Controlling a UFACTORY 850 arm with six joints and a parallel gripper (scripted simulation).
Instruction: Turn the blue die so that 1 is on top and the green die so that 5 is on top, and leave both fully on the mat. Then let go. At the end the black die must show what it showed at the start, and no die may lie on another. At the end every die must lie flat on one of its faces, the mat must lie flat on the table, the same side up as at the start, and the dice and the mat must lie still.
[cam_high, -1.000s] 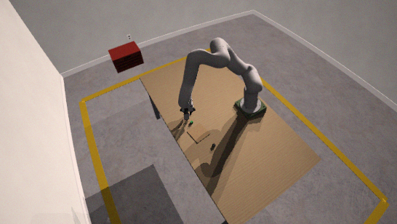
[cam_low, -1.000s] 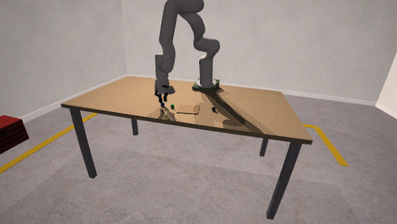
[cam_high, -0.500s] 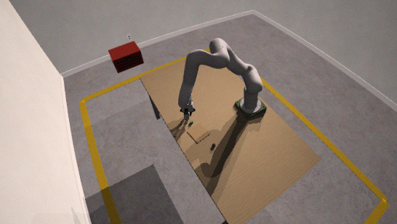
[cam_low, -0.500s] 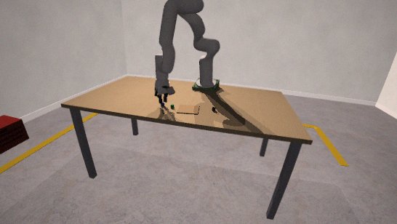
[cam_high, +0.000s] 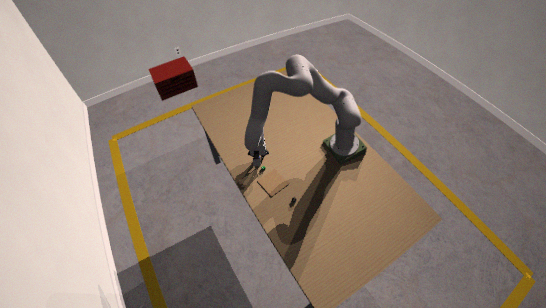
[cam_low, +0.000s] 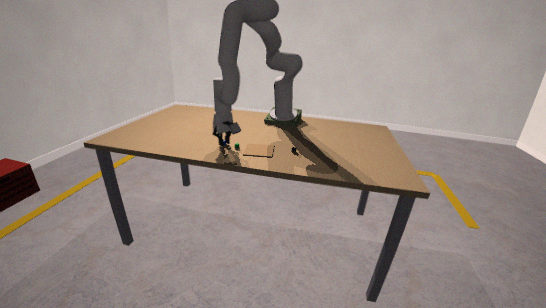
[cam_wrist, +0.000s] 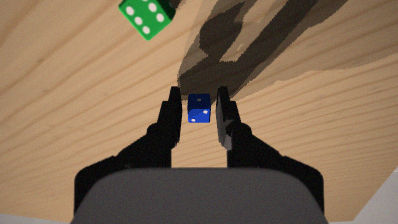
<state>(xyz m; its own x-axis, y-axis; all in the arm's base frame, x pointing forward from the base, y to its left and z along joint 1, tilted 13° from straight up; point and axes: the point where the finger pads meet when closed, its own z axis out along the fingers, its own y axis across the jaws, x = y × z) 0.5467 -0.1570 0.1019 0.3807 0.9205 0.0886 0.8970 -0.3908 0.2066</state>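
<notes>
The blue die lies 10 mm to the right of my hand and 10 mm below it. Round my hand: mat 10 mm behind, 190 mm to the left, 20 mm below; then black die 70 mm behind, 350 mm to the left, 10 mm below; then green die 70 mm to the left, 10 mm below.
</notes>
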